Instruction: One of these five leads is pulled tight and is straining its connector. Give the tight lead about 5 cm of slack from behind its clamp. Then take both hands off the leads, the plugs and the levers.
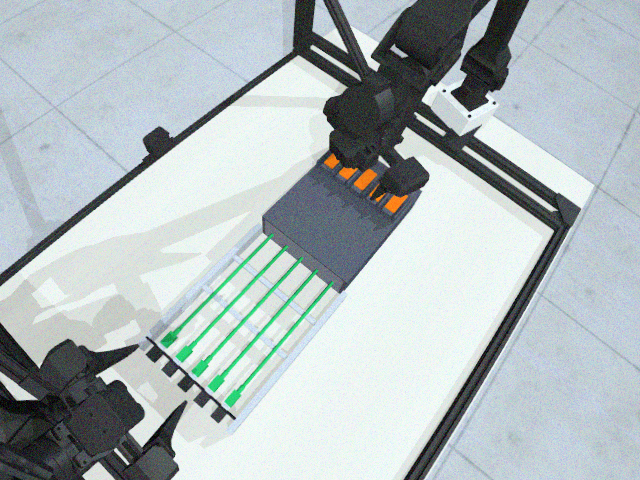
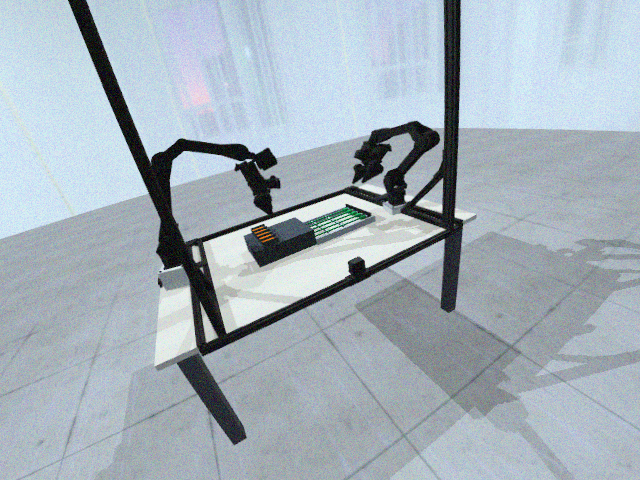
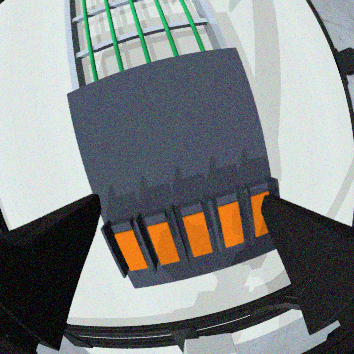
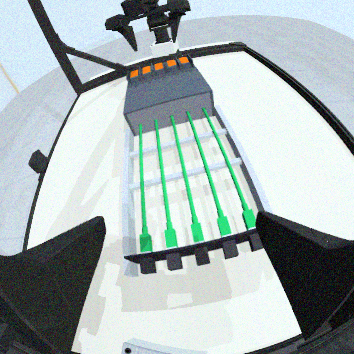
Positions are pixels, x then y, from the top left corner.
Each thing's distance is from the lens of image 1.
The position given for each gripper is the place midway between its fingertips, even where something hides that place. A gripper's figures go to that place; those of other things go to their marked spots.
left gripper (image 1: 355, 178): 0.68 m
right gripper (image 1: 161, 374): 0.56 m
